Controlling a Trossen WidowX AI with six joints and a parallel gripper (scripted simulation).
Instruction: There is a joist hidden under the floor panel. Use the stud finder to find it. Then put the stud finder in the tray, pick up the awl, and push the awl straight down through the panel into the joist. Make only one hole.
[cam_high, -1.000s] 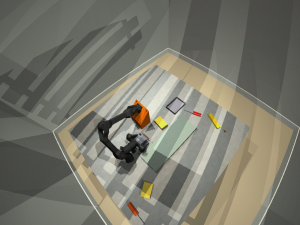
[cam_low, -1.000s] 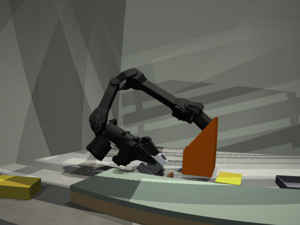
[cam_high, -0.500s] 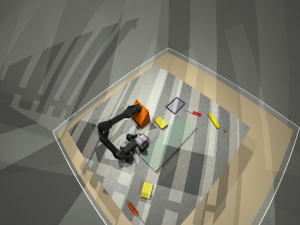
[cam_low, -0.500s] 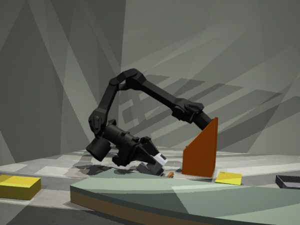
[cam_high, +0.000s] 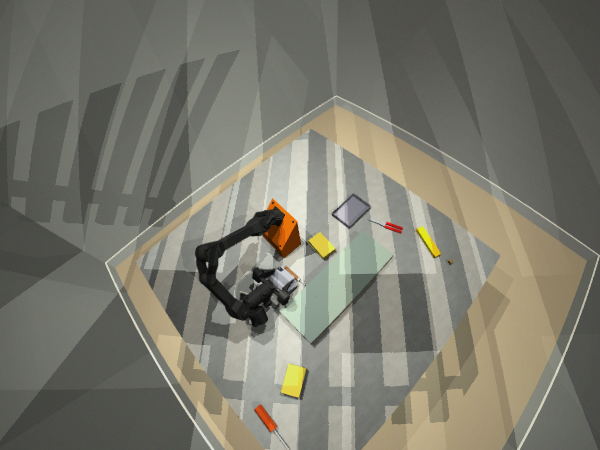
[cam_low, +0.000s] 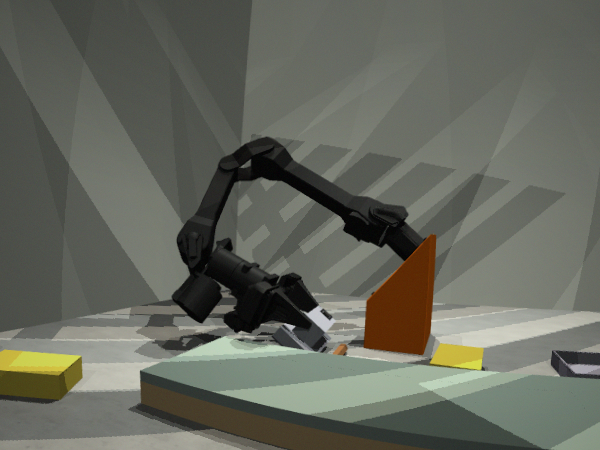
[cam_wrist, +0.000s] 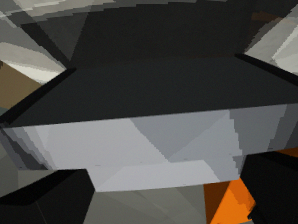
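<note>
Now: the stud finder 1 cm behind my gripper tip and 1 cm below it. Also, from my gripper tip: awl: 3 cm ahead, 4 cm to the left, 5 cm below; then yellow bar: 34 cm ahead, 60 cm to the left, 5 cm below; then dark-rimmed tray: 4 cm behind, 47 cm to the left, 5 cm below.
</note>
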